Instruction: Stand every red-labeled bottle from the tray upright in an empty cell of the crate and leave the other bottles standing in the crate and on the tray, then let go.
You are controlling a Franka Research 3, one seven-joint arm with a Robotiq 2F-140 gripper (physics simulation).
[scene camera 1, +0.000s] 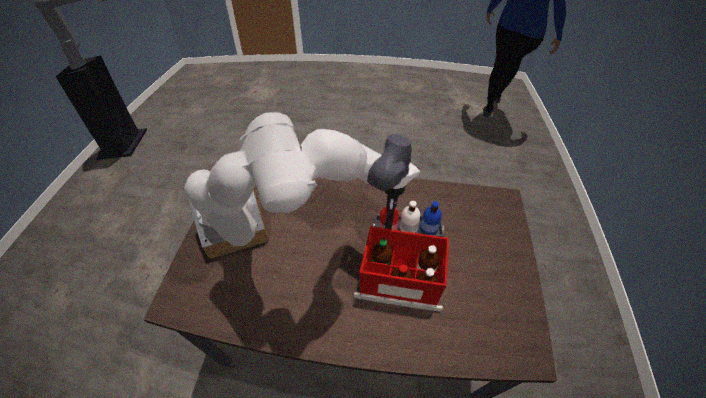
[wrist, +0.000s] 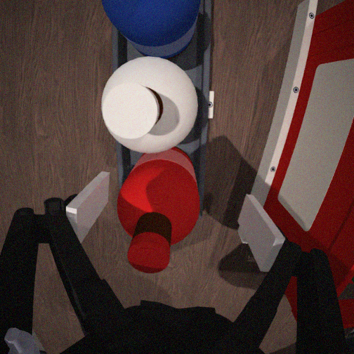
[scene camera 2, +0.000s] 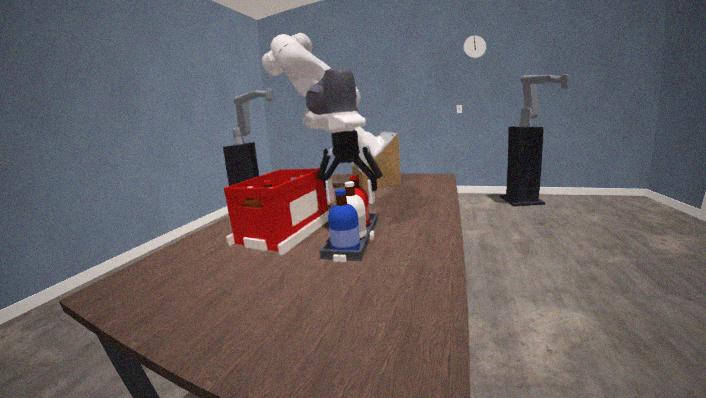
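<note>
A red bottle (scene camera 1: 395, 216) (scene camera 2: 365, 202) (wrist: 160, 200), a white bottle (scene camera 1: 410, 219) (scene camera 2: 356, 212) (wrist: 175, 75) and a blue bottle (scene camera 1: 431, 221) (scene camera 2: 344, 227) (wrist: 155, 25) stand in a row on the dark tray (scene camera 2: 357, 255) (wrist: 206, 65). My gripper (scene camera 2: 350, 191) (wrist: 176, 198) is open, pointing down, its fingers on either side of the red bottle's upper part in the wrist view. The red crate (scene camera 1: 435, 292) (scene camera 2: 257, 222) (wrist: 327, 40) holds brown bottles with a green cap (scene camera 1: 383, 243), a red cap (scene camera 1: 403, 269) and white caps (scene camera 1: 432, 249). The back middle cell looks empty. The front left cell is mostly hidden.
The crate stands close beside the tray, with a white rail (scene camera 1: 397, 301) (wrist: 273, 165) along its base. The arm's mount (scene camera 1: 235, 247) is at the left of the table (scene camera 1: 480, 325) in scene camera 1. A person (scene camera 1: 520, 30) stands beyond the table.
</note>
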